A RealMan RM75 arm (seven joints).
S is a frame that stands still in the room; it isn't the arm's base.
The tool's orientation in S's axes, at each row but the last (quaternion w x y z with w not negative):
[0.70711, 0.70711, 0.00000, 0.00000]
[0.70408, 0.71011, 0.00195, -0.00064]
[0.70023, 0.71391, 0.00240, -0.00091]
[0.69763, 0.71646, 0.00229, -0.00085]
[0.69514, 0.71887, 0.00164, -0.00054]
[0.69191, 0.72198, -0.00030, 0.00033]
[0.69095, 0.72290, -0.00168, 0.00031]
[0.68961, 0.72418, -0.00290, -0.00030]
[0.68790, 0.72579, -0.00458, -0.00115]
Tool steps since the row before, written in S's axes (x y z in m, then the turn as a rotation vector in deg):
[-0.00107, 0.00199, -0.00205, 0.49, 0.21, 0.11]
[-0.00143, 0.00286, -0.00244, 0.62, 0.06, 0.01]
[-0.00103, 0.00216, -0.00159, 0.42, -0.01, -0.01]
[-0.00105, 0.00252, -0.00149, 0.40, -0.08, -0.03]
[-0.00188, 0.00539, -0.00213, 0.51, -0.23, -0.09]
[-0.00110, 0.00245, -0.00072, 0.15, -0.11, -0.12]
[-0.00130, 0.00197, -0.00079, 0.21, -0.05, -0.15]
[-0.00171, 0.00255, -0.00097, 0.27, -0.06, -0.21]
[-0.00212, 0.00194, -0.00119, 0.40, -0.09, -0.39]
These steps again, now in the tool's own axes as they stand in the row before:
[-0.00107, -0.00205, -0.00199, 0.49, 0.11, -0.21]
[-0.00142, -0.00247, -0.00284, 0.62, 0.01, -0.06]
[-0.00102, -0.00164, -0.00213, 0.42, -0.01, 0.01]
[-0.00104, -0.00156, -0.00248, 0.40, -0.03, 0.08]
[-0.00186, -0.00232, -0.00532, 0.51, -0.08, 0.23]
[-0.00110, -0.00082, -0.00242, 0.15, -0.12, 0.12]
[-0.00131, -0.00087, -0.00193, 0.21, -0.15, 0.06]
[-0.00173, -0.00109, -0.00249, 0.27, -0.21, 0.07]
[-0.00214, -0.00128, -0.00186, 0.40, -0.39, 0.11]

